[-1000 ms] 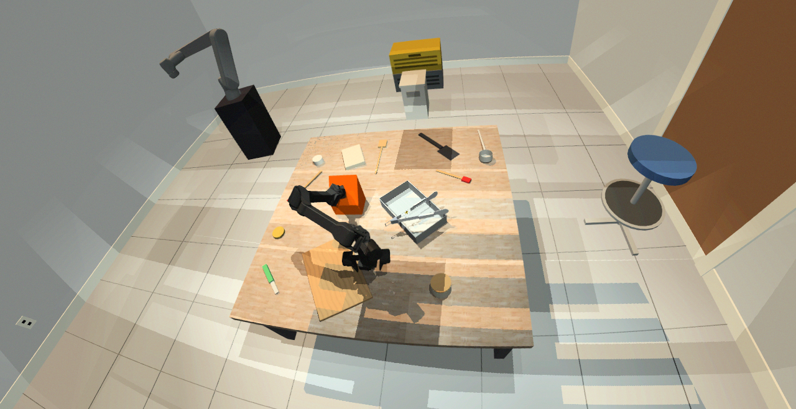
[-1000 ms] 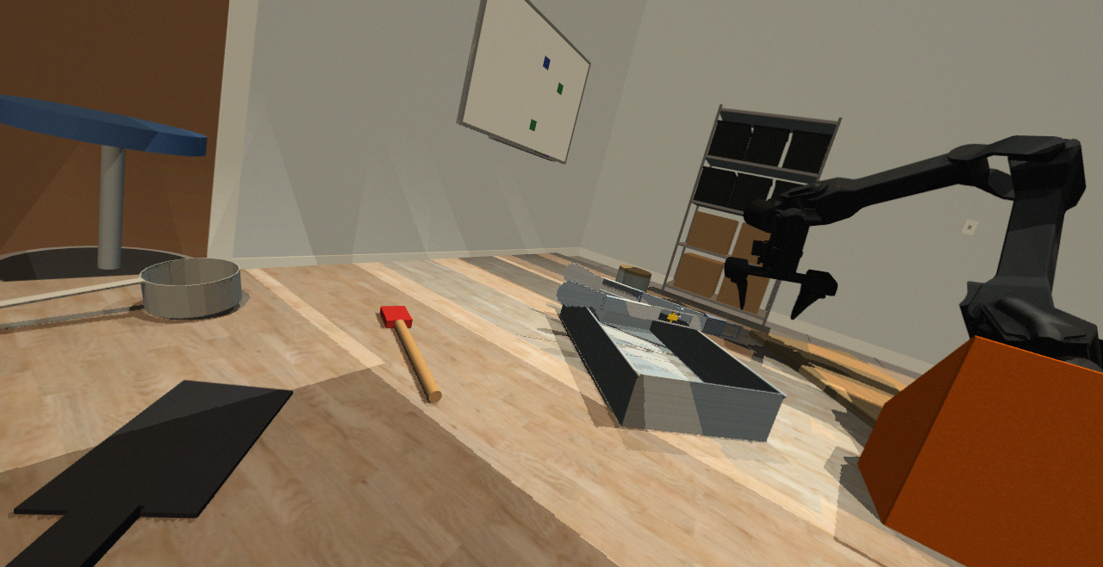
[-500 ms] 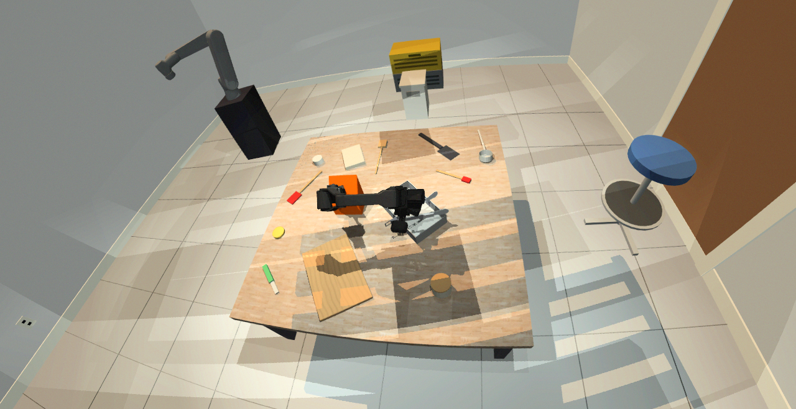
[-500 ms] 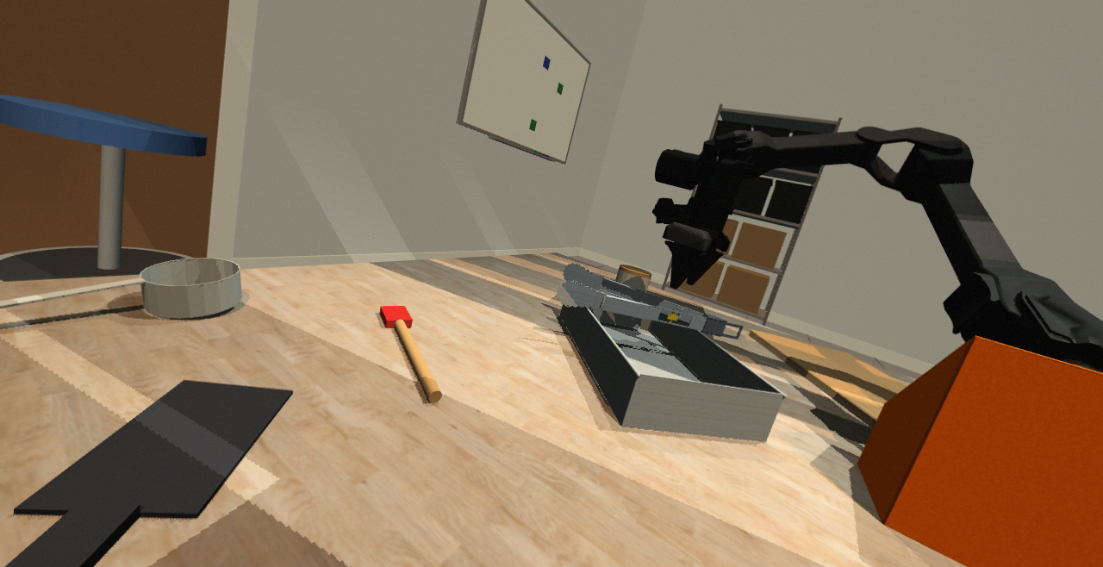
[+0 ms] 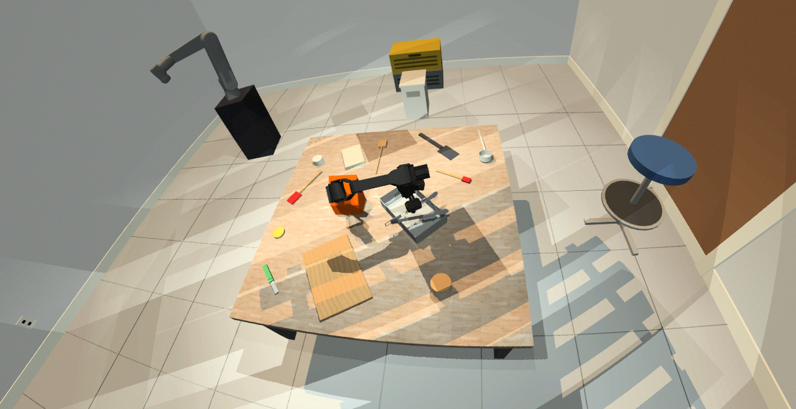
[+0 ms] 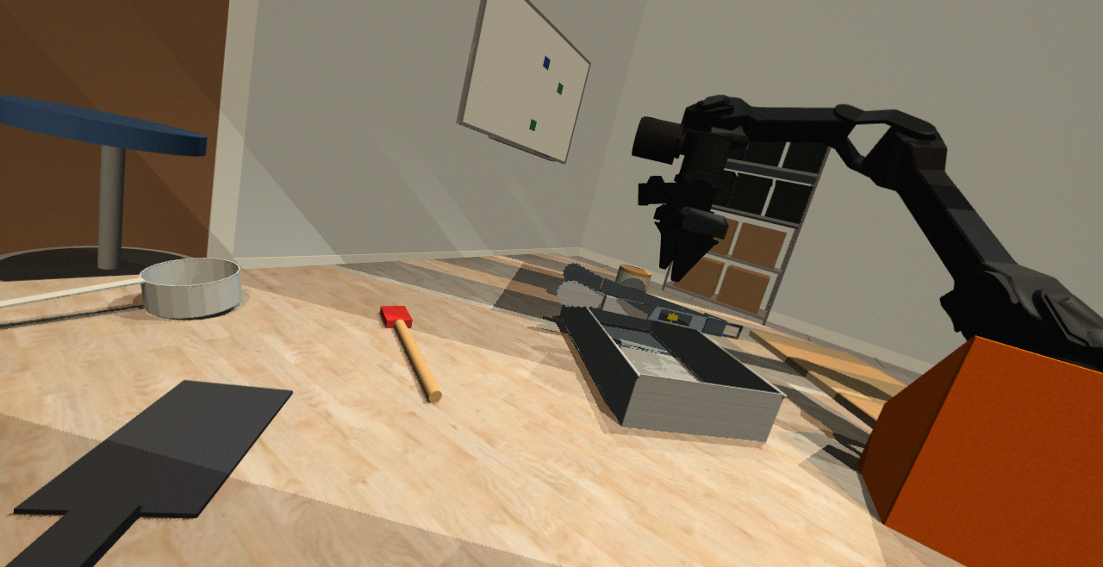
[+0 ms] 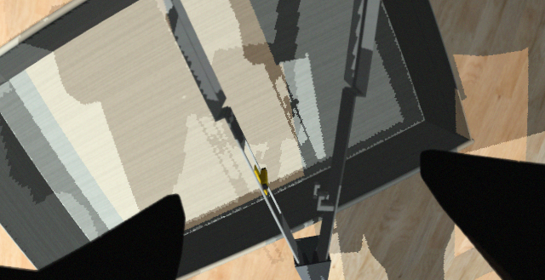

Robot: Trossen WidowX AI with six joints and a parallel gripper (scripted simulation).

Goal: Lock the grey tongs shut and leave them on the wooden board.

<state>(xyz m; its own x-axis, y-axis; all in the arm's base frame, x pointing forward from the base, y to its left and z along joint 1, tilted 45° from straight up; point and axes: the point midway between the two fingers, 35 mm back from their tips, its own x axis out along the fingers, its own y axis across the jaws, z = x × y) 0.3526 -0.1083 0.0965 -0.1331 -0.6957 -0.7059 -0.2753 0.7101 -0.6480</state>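
The grey roasting tin lies 10 cm below my gripper tip and 5 cm to the left of it. From my gripper tip the other things lie so: wooden board 37 cm behind, 24 cm to the right, 12 cm below; then tan-lidded pot 35 cm to the right, 10 cm below, 9 cm ahead; then black spatula 53 cm to the left, 19 cm ahead, 13 cm below.
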